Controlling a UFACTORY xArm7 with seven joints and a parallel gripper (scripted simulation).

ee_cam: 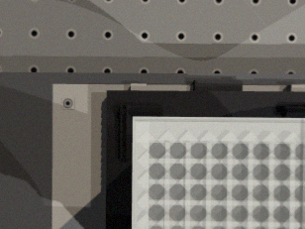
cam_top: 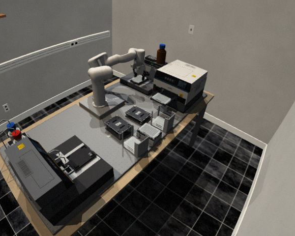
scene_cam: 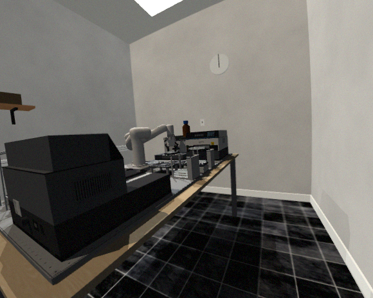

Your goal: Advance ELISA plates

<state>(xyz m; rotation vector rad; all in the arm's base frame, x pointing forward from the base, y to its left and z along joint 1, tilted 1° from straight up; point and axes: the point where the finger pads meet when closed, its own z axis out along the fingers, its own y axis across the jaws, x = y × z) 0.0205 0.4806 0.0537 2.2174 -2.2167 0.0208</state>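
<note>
Right now the dispenser tray is 2 cm below my hand. Round my hand: brown bottle: 11 cm ahead, 18 cm to the left, 20 cm above; N6 label: 30 cm ahead, 29 cm to the right, 8 cm below; dispenser: 18 cm to the left, 1 cm above.
</note>
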